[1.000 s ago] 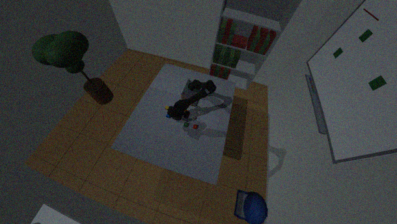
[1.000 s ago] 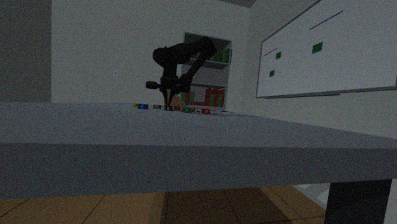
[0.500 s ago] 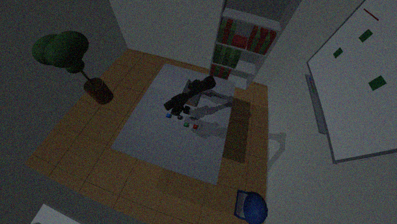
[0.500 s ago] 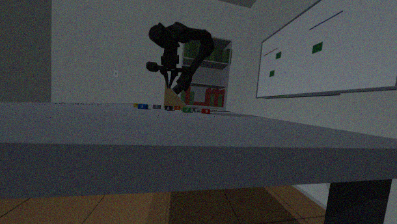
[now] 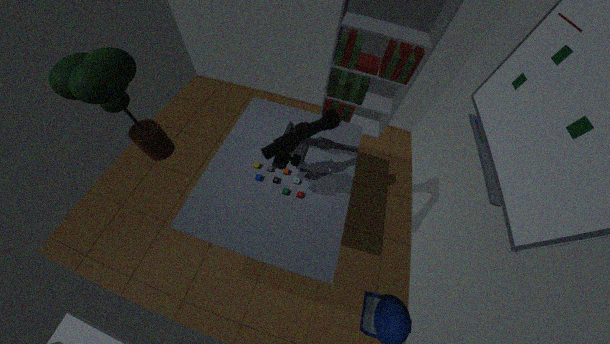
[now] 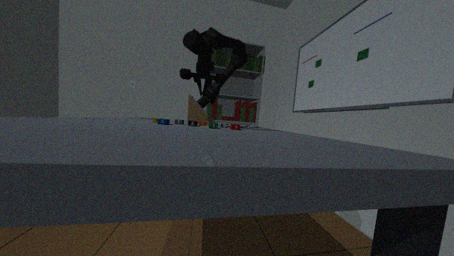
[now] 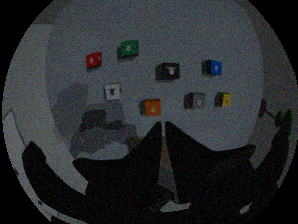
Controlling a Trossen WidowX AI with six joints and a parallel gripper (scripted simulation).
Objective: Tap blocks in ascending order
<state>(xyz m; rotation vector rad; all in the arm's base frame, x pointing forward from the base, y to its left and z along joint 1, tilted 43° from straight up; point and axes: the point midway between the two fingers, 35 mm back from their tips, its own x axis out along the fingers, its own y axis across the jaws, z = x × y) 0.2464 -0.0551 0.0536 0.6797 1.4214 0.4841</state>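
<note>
The orange block is 3 cm behind my gripper tip, 1 cm to the left of it and 12 cm below it. From my gripper tip the other things lie so: white block 2 cm ahead, 9 cm to the left, 12 cm below; grey block 2 cm behind, 9 cm to the right, 12 cm below; black block 5 cm ahead, 3 cm to the right, 12 cm below.
</note>
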